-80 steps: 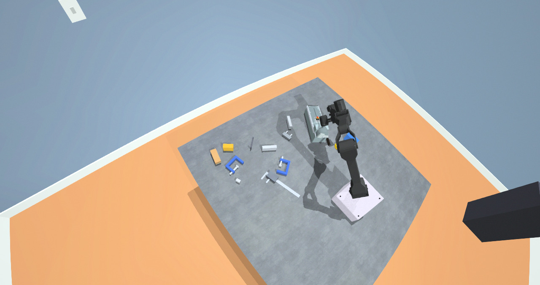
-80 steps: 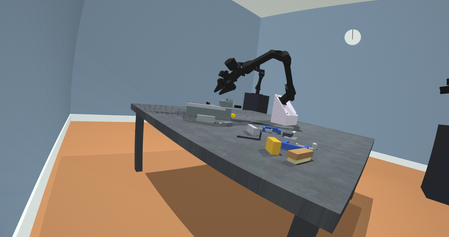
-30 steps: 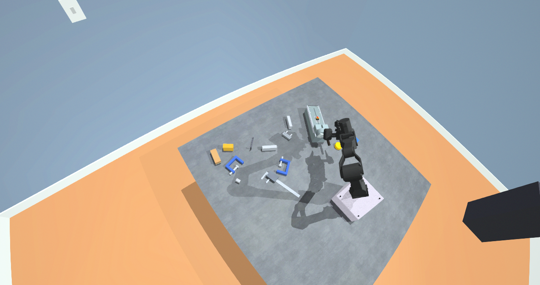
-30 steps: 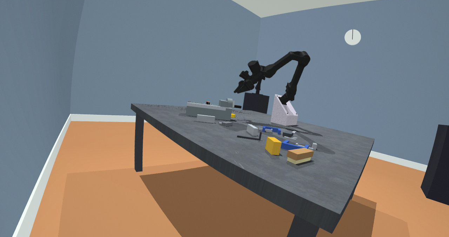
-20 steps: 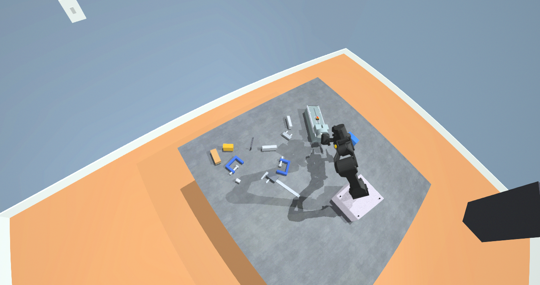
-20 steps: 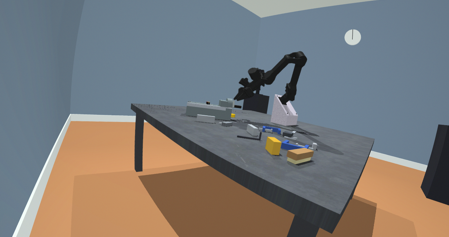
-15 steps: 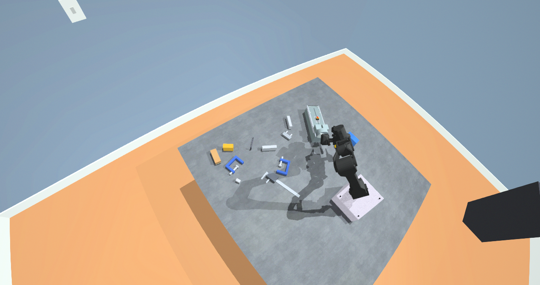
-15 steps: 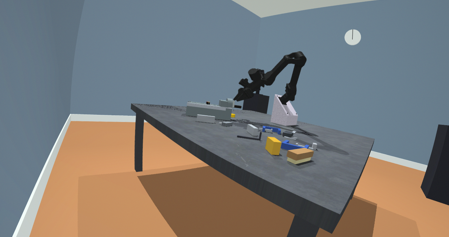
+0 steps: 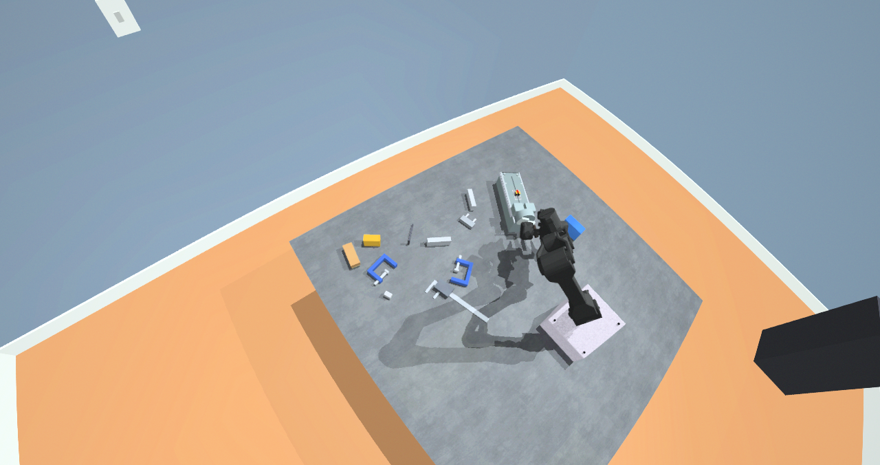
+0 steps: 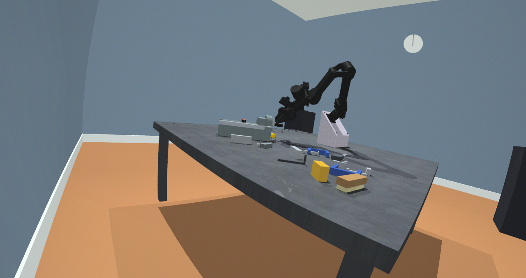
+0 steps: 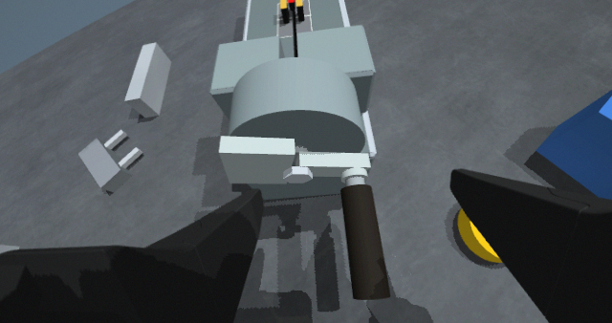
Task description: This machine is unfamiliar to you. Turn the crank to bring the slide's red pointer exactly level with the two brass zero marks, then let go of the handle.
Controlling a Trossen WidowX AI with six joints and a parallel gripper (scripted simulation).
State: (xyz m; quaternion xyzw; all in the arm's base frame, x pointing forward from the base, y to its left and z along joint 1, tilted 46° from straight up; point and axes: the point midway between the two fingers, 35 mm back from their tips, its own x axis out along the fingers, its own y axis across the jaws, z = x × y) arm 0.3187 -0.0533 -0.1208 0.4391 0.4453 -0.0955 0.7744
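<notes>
Now: the dark handle 2 cm behind my gripper tip, 1 cm to the left of it and 1 cm below it. Also, from my gripper tip: red pointer: 16 cm ahead, 7 cm to the right, 1 cm below; blue block: 10 cm behind, 20 cm to the right, 6 cm below; yellow round piece: 7 cm behind, 9 cm to the right, 8 cm below.
</notes>
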